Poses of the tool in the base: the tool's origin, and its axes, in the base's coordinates. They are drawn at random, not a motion.
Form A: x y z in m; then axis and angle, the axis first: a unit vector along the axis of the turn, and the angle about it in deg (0 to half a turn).
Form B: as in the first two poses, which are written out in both.
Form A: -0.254 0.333 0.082 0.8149 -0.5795 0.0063 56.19
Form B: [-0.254 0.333 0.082], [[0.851 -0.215 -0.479], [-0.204 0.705 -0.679], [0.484 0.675 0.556]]
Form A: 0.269 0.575 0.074 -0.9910 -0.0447 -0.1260 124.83
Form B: [0.269 0.575 0.074], [[0.972 0.173 0.159], [-0.034 -0.568 0.822], [0.233 -0.805 -0.546]]
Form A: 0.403 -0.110 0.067 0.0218 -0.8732 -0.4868 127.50
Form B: [0.403 -0.110 0.067], [[-0.608 0.356 -0.710], [-0.417 0.618 0.667], [0.676 0.701 -0.227]]
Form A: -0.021 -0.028 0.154 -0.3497 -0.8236 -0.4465 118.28
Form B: [-0.021 -0.028 0.154], [[-0.294 0.818 -0.495], [0.031 0.526 0.850], [0.955 0.234 -0.180]]
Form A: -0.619 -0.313 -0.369 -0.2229 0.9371 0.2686 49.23
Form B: [-0.619 -0.313 -0.369], [[0.670 -0.276 0.689], [0.131 0.958 0.256], [-0.730 -0.081 0.678]]
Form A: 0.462 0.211 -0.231 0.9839 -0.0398 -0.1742 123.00
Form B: [0.462 0.211 -0.231], [[0.951 0.086 -0.298], [-0.207 -0.542 -0.814], [-0.231 0.836 -0.498]]
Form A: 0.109 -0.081 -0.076 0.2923 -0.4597 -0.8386 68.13
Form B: [0.109 -0.081 -0.076], [[0.426 0.694 -0.580], [-0.863 0.505 -0.029], [0.273 0.513 0.814]]
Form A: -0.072 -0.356 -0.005 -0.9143 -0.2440 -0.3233 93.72
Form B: [-0.072 -0.356 -0.005], [[0.825 0.560 0.071], [-0.085 -0.001 0.996], [0.558 -0.828 0.046]]
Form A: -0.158 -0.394 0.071 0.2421 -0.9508 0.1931 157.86
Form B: [-0.158 -0.394 0.071], [[-0.813 -0.516 -0.268], [-0.371 0.815 -0.445], [0.448 -0.262 -0.854]]
